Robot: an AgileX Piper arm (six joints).
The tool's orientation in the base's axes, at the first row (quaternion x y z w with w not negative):
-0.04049 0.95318 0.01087 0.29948
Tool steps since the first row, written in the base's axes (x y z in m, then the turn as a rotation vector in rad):
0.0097 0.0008 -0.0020 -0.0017 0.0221 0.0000
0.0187 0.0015 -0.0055 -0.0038 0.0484 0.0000
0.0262 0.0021 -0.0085 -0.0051 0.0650 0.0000
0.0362 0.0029 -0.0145 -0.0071 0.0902 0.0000
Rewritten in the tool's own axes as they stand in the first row. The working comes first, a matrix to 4 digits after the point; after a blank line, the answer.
The tool's axes in the first row as the columns of a matrix, in the base's axes (used below as rounded here):
-0.8173 -0.0837 0.5700
-0.0707 0.9965 0.0450
-0.5718 -0.0035 -0.8204

-0.0068 0.0000 0.0072 -0.0002 0.0222 0.0000
-0.0122 -0.0001 0.0152 -0.0003 0.0485 0.0000
-0.0167 -0.0001 0.0220 -0.0004 0.0652 0.0000
-0.0215 -0.0001 0.0327 -0.0006 0.0905 0.0000

